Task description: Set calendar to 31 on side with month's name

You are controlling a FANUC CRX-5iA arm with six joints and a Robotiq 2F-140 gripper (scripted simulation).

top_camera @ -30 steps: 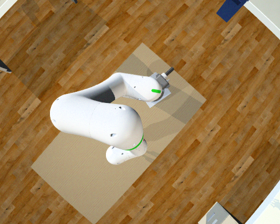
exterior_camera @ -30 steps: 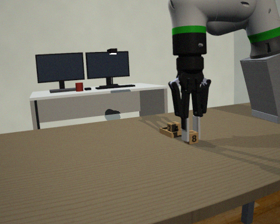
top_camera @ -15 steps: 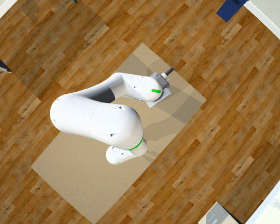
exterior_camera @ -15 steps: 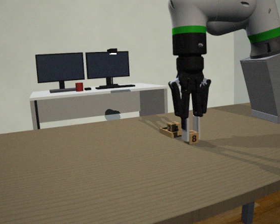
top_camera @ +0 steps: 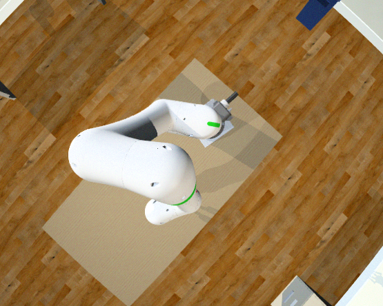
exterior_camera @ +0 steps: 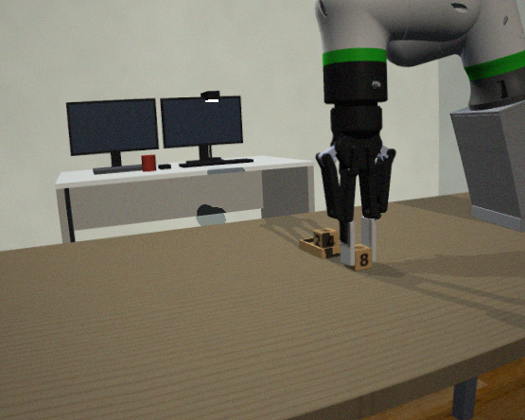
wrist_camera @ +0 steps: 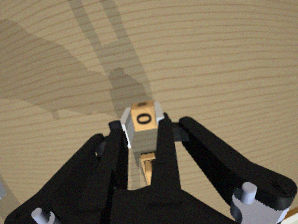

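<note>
My hand is 30 mm above the wooden number cube. Also, from my hand: small wooden tray 20 mm ahead, 110 mm to the right, 30 mm below.
</note>
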